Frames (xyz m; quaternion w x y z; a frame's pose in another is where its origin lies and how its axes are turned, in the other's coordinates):
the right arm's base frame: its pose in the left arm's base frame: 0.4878 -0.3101 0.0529 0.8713 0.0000 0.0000 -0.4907
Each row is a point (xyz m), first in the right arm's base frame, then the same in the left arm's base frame.
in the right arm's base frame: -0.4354 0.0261 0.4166
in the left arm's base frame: 0.2844 0.0758 0.4695
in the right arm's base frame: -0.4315 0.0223 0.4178
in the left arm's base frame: 0.2832 0.0705 0.4707
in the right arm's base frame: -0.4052 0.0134 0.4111
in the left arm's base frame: 0.2892 0.0433 0.4640
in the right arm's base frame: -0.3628 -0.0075 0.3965
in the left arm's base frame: 0.2933 -0.0037 0.4494
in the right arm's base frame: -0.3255 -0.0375 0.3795
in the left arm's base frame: 0.2870 -0.0512 0.4324
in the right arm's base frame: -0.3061 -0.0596 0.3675
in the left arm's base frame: 0.2782 -0.0792 0.4204
